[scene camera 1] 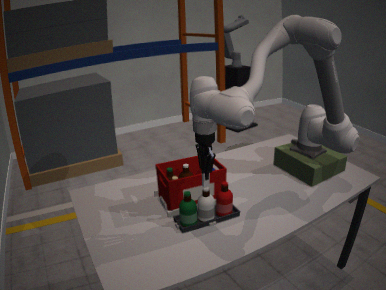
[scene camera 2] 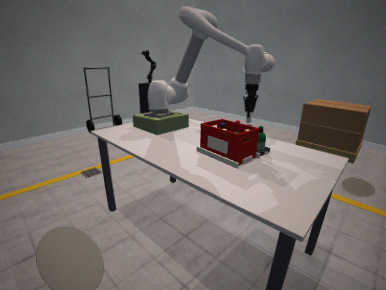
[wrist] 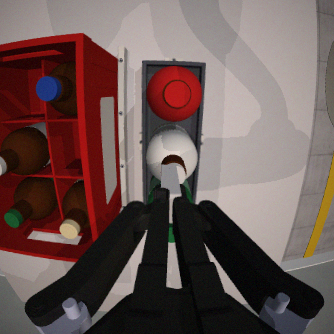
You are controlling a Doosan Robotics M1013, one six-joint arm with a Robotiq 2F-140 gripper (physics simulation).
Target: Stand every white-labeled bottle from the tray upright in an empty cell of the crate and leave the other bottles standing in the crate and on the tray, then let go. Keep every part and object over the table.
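Frame: origin at the arm's base, x left, y back, z up, level; centimetres.
Where they show: gripper, between the fingertips: [scene camera 1: 205, 185] [scene camera 2: 248, 122] [wrist: 168, 175]; arm's base, origin of its link: [scene camera 1: 308, 150] [scene camera 2: 159, 115].
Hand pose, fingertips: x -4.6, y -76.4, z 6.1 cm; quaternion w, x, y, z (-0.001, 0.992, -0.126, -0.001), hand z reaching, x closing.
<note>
Each offset is from my fingertips to the top centre of the thing. "spot": to the spot under its first point. Level surfaces: height alone.
My gripper [scene camera 1: 206, 184] [scene camera 2: 249, 120] [wrist: 168, 175] is shut with nothing between its fingers; its tips are right at the cap of the white bottle and partly hide it in the wrist view. The white bottle @(dx +0.5, dy -0.4, dz -0.6 cm) [scene camera 1: 206, 207] [wrist: 171, 145] stands upright on the dark tray @(spot: dx +7.8, dy +6.7, dz -15.1 cm) [scene camera 1: 229, 216] [wrist: 151, 70], between the red bottle @(dx +2.9, dy +8.1, dz -0.6 cm) [scene camera 1: 224, 201] [wrist: 175, 95] and the green bottle @(dx -1.6, dy -8.5, dz -0.6 cm) [scene camera 1: 188, 211] [scene camera 2: 261, 141]. The red crate @(dx -10.6, dy +4.1, dz +0.9 cm) [scene camera 1: 171, 197] [scene camera 2: 235, 149] [wrist: 93, 165] holds brown bottles with blue @(dx -10.0, dy +12.5, dz -0.3 cm) [wrist: 49, 88], white, green @(spot: dx -22.7, dy -1.4, dz -0.4 cm) [wrist: 14, 218] and cream @(dx -14.9, dy -4.7, dz -0.3 cm) [wrist: 70, 229] caps. Its middle cell nearest the tray and its far-left cell in the wrist view look empty.
The crate stands close beside the tray. A pale rail @(dx -7.4, dy +2.7, dz -13.6 cm) [wrist: 122, 115] runs along the crate's base on the tray side. The arm's green base block [scene camera 1: 310, 162] [scene camera 2: 161, 123] stands on the table @(dz -16.6 cm) [scene camera 1: 135, 245] [scene camera 2: 165, 155]. Shelving and cartons stand beyond the table.
</note>
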